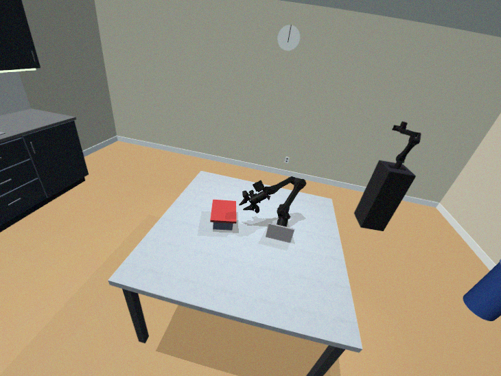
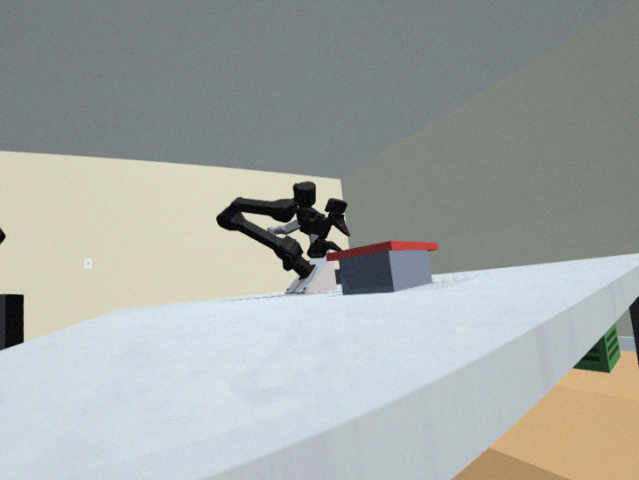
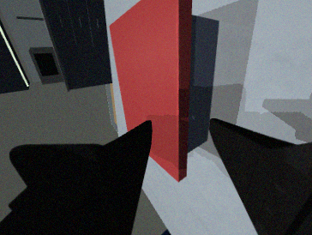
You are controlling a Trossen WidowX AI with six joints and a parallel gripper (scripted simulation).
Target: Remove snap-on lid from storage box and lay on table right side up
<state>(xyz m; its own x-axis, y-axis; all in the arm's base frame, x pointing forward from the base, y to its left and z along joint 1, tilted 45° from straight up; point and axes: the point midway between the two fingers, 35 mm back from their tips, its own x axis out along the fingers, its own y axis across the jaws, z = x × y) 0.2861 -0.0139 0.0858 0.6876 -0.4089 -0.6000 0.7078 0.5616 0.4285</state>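
My gripper tip is 12 cm short of the red lid, 2 cm to the right of it and 4 cm above it. From my gripper tip the other things lie so: grey storage box 12 cm ahead, 2 cm to the left, 8 cm below.
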